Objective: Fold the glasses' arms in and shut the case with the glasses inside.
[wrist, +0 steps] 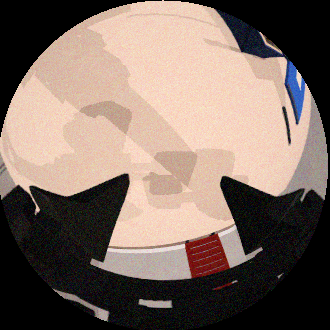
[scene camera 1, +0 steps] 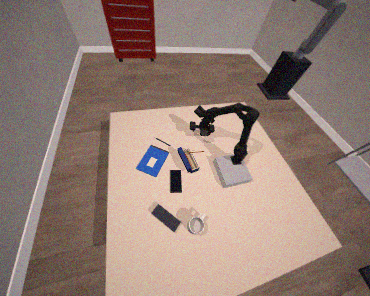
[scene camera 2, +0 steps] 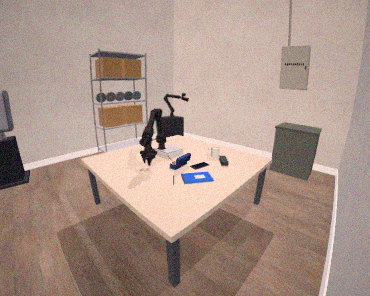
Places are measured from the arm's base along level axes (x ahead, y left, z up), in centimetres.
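Where they show: gripper, fingertip midpoint: (wrist: 177,179) (scene camera 1: 198,132) (scene camera 2: 146,164); arm's base, origin of the base link: (scene camera 1: 235,160) (scene camera 2: 161,148).
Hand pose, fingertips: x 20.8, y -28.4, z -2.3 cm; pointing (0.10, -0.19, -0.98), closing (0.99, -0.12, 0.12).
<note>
Things, the pixels of their centre, and the offset from my fingertips. "*": a spot on its surface instead.
- dark blue glasses case, surface spot: (scene camera 2: 180,161) * dy +18.8, dx +18.9, dz +3.9 cm
- blue book, body centre: (scene camera 1: 153,160) (scene camera 2: 197,177) dy +19.8, dx +36.1, dz -3.2 cm
- thin black pen, body centre: (wrist: 288,129) (scene camera 2: 173,180) (scene camera 1: 162,141) dy +4.6, dx +28.6, dz -3.2 cm
- black phone, body centre: (scene camera 1: 175,180) (scene camera 2: 199,165) dy +36.4, dx +22.5, dz -3.2 cm
- dark block, body centre: (scene camera 1: 166,217) (scene camera 2: 223,160) dy +57.5, dx +30.7, dz -1.9 cm
- white mug, body centre: (scene camera 1: 197,223) (scene camera 2: 213,151) dy +62.9, dx +14.5, dz +1.1 cm
The dark blue glasses case (scene camera 1: 189,160) (scene camera 2: 180,161) (wrist: 245,37) lies open near the middle of the table, its lid raised. The glasses lie in it, and one thin orange-brown glasses arm (scene camera 1: 197,152) sticks out over the case's side. The other glasses arm is too small to make out. My gripper (scene camera 1: 198,129) (scene camera 2: 147,162) (wrist: 177,179) is open and empty. It hangs above the table, off to the side of the case and apart from it. In the wrist view, part of the case shows at the upper right.
A blue book (scene camera 1: 146,161) (scene camera 2: 190,178) (wrist: 293,92) and a thin black pen (scene camera 1: 163,142) (scene camera 2: 173,180) (wrist: 286,125) lie beyond the case. A black phone (scene camera 1: 175,181), a dark block (scene camera 1: 165,217) and a white mug (scene camera 1: 196,225) are nearby. The arm stands at a grey box (scene camera 1: 232,172).
</note>
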